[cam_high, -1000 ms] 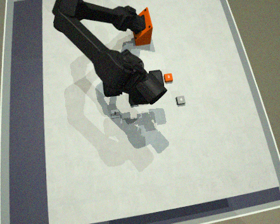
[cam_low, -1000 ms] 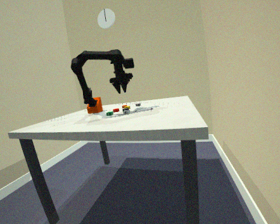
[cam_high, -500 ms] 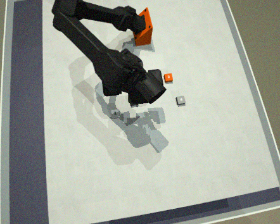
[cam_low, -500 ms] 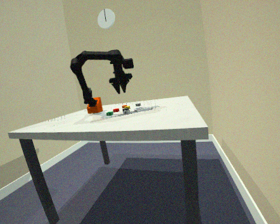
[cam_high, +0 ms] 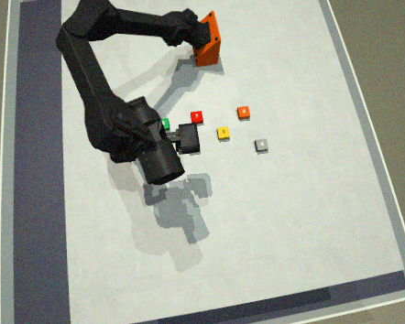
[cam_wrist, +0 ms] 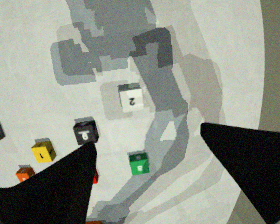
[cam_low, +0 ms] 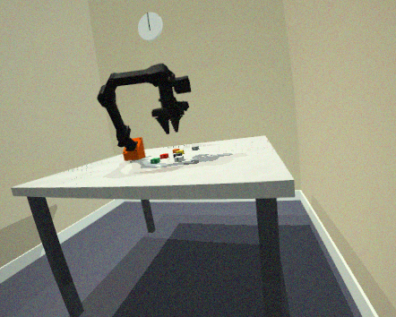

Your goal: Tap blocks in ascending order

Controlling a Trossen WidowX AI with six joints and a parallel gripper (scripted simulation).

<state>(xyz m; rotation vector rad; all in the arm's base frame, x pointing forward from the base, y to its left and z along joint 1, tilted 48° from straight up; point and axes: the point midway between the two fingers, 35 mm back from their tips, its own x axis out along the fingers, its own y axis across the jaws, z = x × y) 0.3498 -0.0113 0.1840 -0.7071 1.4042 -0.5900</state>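
Right now my gripper tip is 7 cm past the yellow block, 18 cm to the right of it and 11 cm above it. The rest, counted from my gripper tip: white block (1 cm ahead, 1 cm to the left, 11 cm below); green block (11 cm behind, 11 cm below); black block (4 cm behind, 9 cm to the left, 11 cm below).
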